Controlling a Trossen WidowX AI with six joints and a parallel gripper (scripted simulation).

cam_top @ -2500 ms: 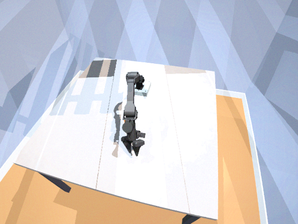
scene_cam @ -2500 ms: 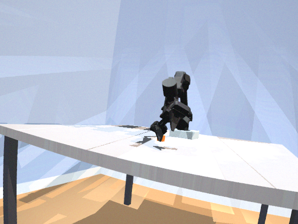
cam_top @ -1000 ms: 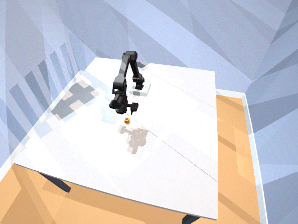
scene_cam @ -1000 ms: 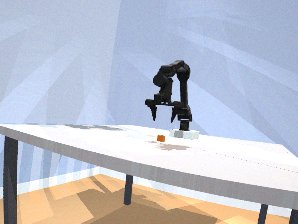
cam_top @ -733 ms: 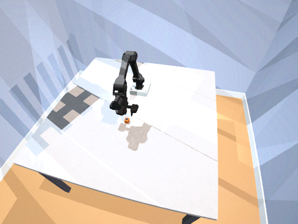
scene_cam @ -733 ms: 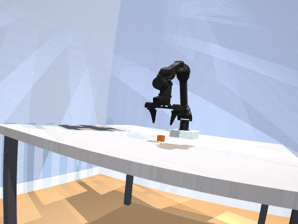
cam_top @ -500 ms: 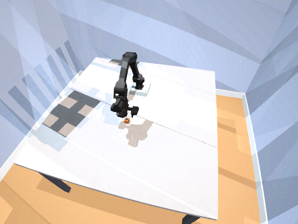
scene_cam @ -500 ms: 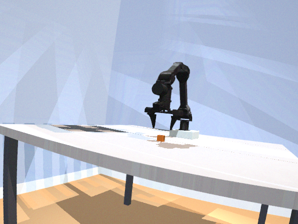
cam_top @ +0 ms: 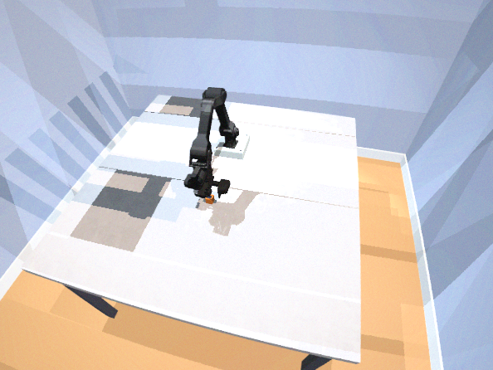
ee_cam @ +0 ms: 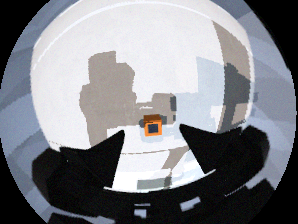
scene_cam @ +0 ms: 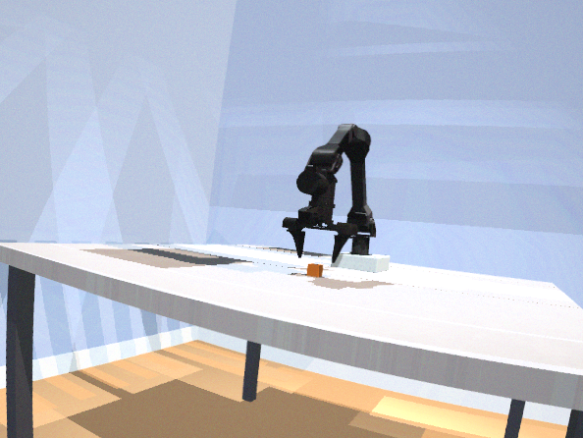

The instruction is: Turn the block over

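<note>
My gripper tip is now 2 cm above the orange block.
</note>
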